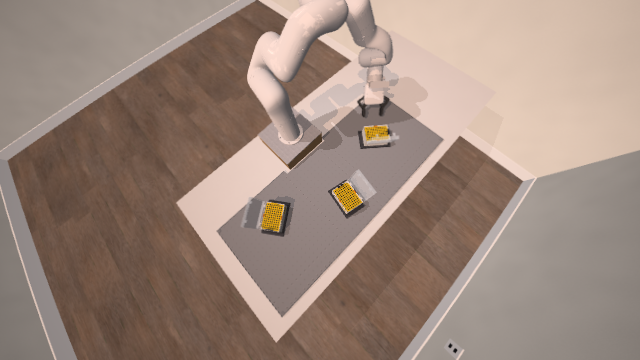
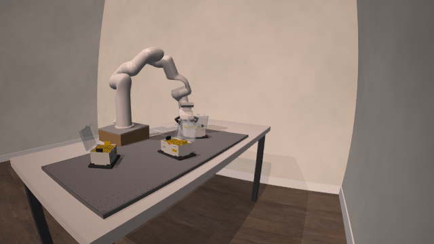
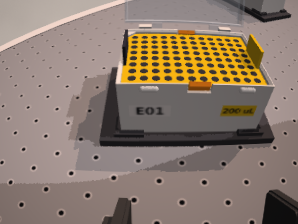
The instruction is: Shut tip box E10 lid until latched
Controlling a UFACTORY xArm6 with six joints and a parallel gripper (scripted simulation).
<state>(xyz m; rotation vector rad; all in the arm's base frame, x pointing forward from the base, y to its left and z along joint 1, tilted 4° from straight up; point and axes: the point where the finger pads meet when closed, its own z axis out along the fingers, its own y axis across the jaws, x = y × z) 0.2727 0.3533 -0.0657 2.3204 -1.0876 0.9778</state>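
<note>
My gripper is now 16 cm to the left of the lid, 12 cm short of it and 7 cm below it. Round my hand: tip box: 12 cm to the right, 9 cm ahead, 4 cm above.
</note>
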